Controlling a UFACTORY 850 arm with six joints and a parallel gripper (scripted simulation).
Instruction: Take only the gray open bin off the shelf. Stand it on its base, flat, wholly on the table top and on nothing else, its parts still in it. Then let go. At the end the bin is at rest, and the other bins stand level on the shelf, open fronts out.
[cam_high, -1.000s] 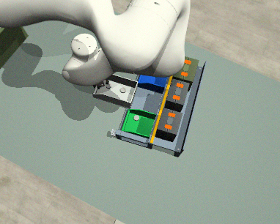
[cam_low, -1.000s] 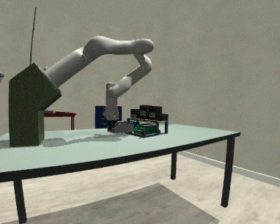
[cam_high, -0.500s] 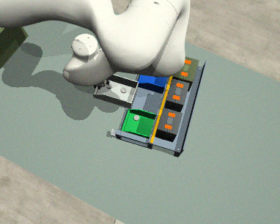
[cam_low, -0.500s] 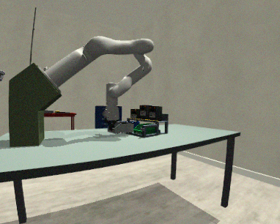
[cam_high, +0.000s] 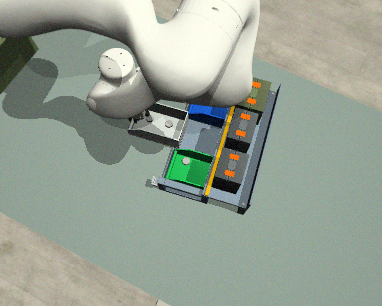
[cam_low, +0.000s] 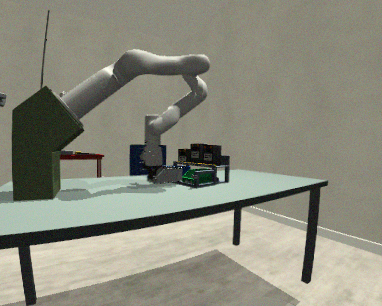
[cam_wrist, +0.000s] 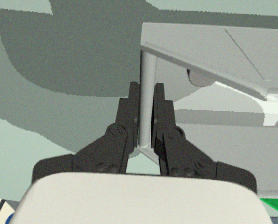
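My hand is 7 cm short of the gray open bin and 3 cm to the right of it. Round my hand: yellow rail (27 cm ahead, 11 cm to the left, 5 cm above); then blue bin (18 cm ahead, 20 cm to the left, 1 cm below); then green bin (27 cm ahead, 1 cm to the right, 1 cm below).
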